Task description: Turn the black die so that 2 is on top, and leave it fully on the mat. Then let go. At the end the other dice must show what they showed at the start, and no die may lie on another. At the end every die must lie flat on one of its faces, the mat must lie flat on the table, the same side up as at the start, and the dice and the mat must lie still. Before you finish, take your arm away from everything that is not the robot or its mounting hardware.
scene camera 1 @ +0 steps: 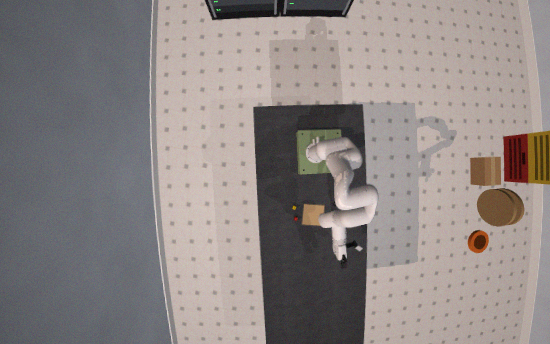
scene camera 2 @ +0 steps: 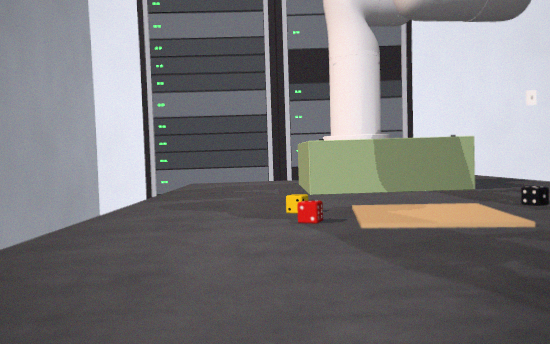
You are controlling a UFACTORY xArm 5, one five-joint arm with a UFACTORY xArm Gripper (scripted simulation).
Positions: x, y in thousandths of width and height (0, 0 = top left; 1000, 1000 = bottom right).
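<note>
Through my scene camera I see a tan mat (scene camera 2: 745, 626).
</note>
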